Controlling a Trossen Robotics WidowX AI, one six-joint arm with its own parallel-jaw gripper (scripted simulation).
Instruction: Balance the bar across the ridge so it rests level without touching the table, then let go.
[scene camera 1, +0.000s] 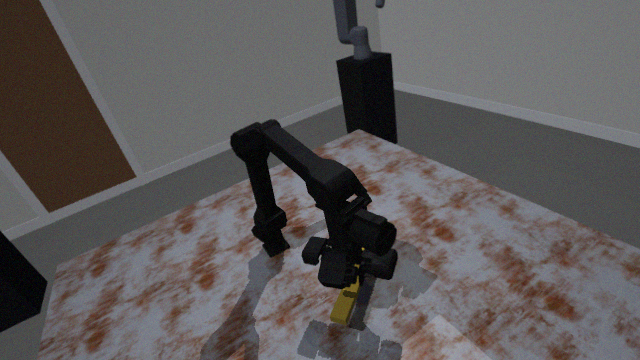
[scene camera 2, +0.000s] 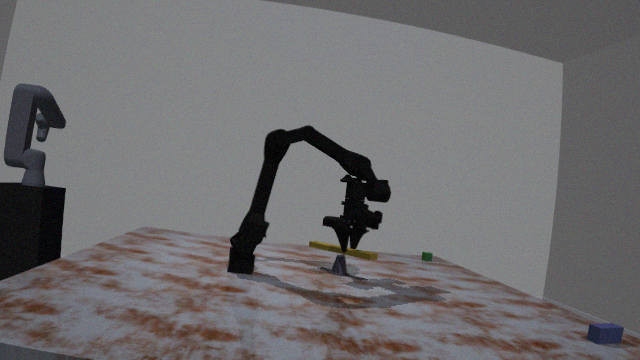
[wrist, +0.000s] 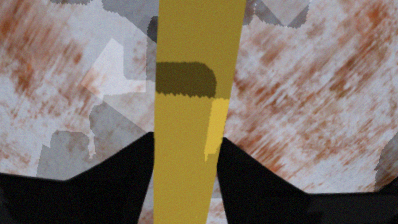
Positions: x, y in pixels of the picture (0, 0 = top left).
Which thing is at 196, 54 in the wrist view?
A bar.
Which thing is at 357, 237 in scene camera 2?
My gripper.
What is my gripper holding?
A bar.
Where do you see my gripper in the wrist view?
186, 142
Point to my gripper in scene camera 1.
353, 283
